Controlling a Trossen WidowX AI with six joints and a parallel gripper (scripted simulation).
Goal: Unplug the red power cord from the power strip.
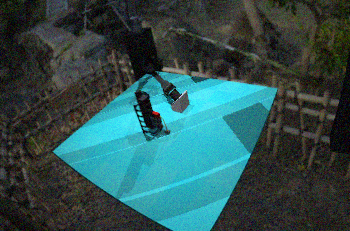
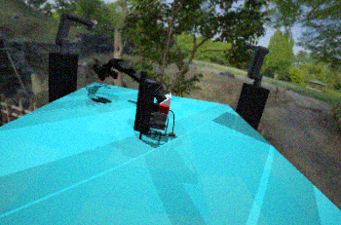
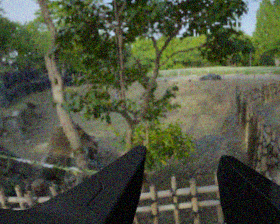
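Now: the red plug 78 cm ahead of my gripper tip and 41 cm to the left of it. The rest, counted from my gripper tip: grey square: 79 cm ahead, 49 cm to the left, 14 cm below.
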